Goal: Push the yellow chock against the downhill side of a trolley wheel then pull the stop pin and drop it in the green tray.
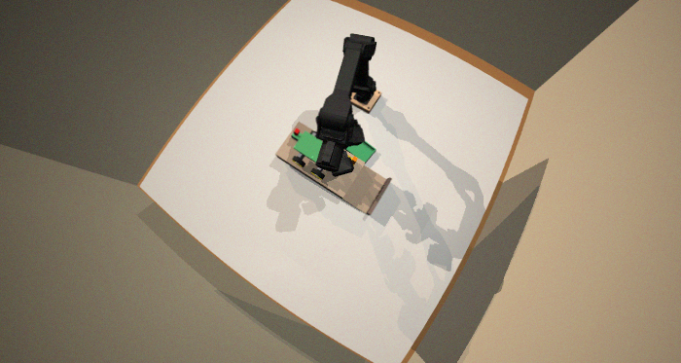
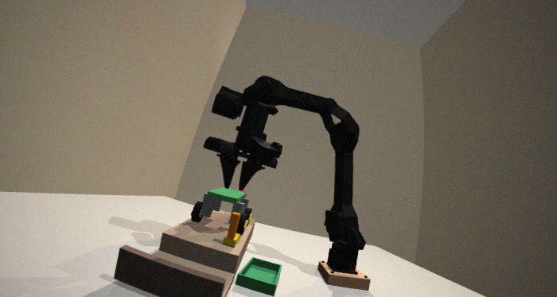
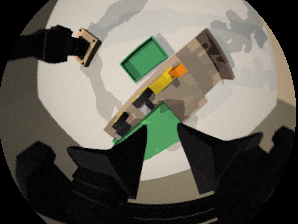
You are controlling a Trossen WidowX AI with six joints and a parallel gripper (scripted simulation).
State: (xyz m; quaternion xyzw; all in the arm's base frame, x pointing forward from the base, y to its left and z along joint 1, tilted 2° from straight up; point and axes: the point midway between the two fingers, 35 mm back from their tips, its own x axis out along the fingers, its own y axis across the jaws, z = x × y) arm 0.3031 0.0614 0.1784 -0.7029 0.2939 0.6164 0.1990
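Now: gripper tip 150 mm to the left of the red-headed stop pin and 40 mm above it. The rest, counted from my gripper tip: brown ramp (120 mm below, 50 mm to the right, 20 mm ahead); then yellow chock (80 mm below, 40 mm to the left, 30 mm behind); then trolley (60 mm to the right, 60 mm below, 20 mm ahead).
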